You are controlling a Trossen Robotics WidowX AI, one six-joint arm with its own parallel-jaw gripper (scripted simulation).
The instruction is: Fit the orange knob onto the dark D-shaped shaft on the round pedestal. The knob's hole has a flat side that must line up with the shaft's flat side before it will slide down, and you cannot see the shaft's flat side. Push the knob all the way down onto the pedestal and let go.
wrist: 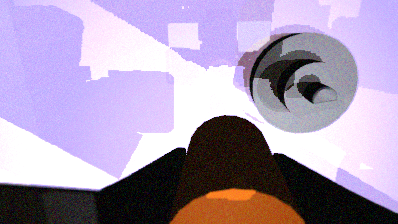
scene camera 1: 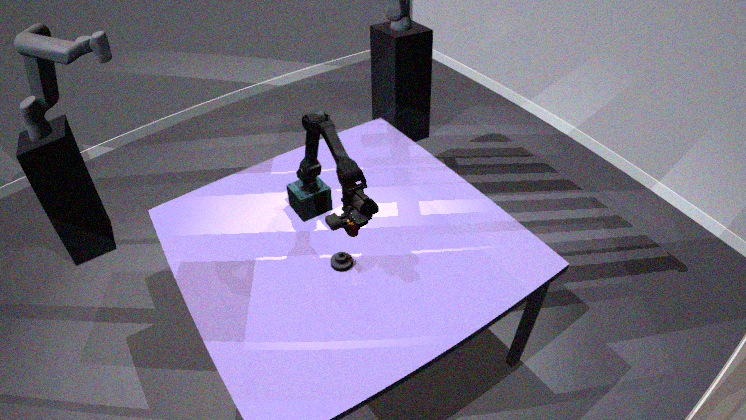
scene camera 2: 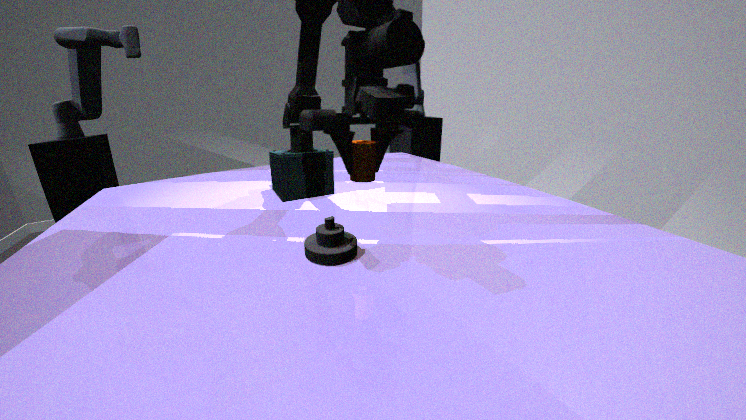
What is my gripper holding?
An orange knob.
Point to a dark round pedestal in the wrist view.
303, 82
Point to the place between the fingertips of my gripper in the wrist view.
At 228, 159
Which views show my gripper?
The wrist view, scene camera 1 and scene camera 2: all of them.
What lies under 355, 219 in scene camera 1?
My gripper.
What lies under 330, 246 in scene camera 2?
A dark round pedestal.
